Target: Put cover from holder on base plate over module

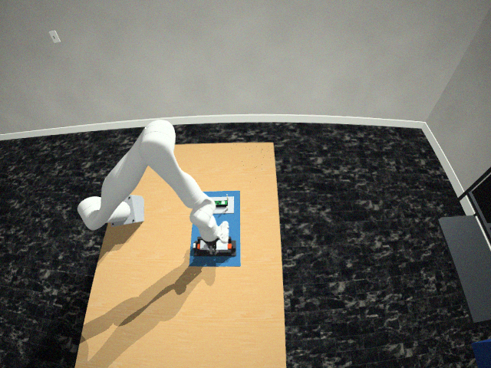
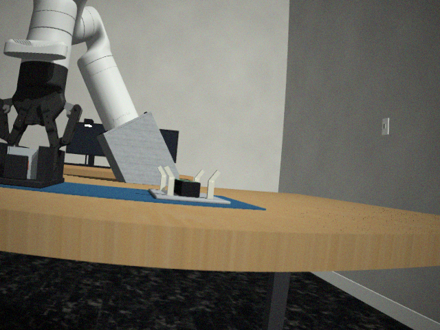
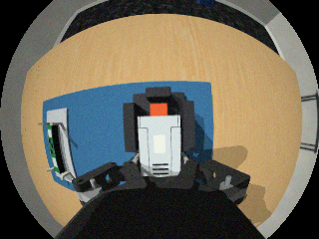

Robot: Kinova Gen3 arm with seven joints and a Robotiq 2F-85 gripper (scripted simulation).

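My gripper is now right at the cover.
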